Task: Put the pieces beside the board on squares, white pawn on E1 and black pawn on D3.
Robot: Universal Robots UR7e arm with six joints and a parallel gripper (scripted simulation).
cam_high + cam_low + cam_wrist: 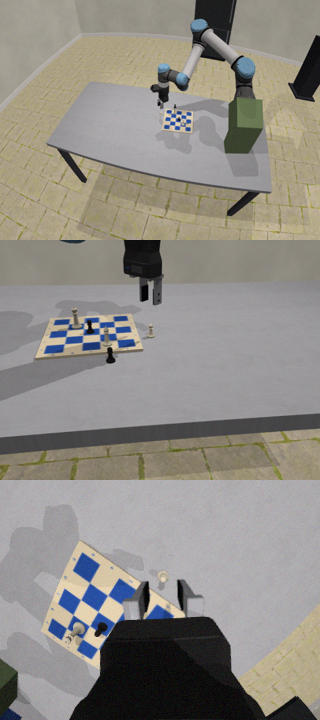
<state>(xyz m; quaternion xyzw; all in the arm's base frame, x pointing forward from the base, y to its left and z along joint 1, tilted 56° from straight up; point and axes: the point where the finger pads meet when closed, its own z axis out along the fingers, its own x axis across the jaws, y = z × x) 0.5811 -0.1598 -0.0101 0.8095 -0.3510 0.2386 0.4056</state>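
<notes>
The white pawn lies 9 cm below my hand. Also, from my hand: white bishop: 10 cm behind, 4 cm to the right, 8 cm below; white queen: 18 cm behind, 7 cm to the left, 7 cm below; cream chessboard: 14 cm behind, 4 cm to the left, 10 cm below.
</notes>
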